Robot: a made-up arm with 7 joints.
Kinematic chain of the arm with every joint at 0, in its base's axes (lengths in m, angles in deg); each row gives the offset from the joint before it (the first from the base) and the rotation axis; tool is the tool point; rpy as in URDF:
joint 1: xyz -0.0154 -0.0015 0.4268 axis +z
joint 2: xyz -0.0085 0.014 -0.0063 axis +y
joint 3: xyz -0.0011 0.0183 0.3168 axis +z
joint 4: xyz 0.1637 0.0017 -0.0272 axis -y
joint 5: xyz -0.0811 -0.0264 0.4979 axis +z
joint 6: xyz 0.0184 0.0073 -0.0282 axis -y
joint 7: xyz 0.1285 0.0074 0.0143 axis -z
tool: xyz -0.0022 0.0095 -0.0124 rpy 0 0 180
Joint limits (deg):
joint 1: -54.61..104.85
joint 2: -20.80..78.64
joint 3: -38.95..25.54
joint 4: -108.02..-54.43
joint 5: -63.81..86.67
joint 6: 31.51..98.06
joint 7: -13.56..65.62
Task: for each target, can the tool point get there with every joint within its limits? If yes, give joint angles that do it. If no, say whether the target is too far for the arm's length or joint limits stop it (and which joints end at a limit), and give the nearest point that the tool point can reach.
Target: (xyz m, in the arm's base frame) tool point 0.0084 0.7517 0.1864
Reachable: yes | joints 92.67 34.16 -8.54 -103.85 69.65 78.90 28.32
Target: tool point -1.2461 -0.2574 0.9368
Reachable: no: too far | nearest point -0.5275 0.2504 1.0336 | short by 0.885 m
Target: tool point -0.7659 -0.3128 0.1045
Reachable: no: joint limits stop it (at a limit: joint 1, joint 2, joint 3, joint 4, joint 6, joint 7) | nearest point -0.3050 -0.4403 0.0048 | short by 0.488 m
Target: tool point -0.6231 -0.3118 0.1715
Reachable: no: joint limits stop it (at a limit: joint 1, joint 2, joint 3, joint 4, joint 6, joint 7) | nearest point -0.3051 -0.4403 0.0049 | short by 0.381 m
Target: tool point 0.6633 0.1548 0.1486
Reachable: yes | joints 37.88 46.23 -30.36 -88.86 22.18 37.19 57.09
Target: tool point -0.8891 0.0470 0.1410
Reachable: no: joint limits stop it (at a limit: joint 1, joint 3, joint 4, joint 6, joint 7) | nearest point -0.5413 0.2962 -0.0108 | short by 0.454 m
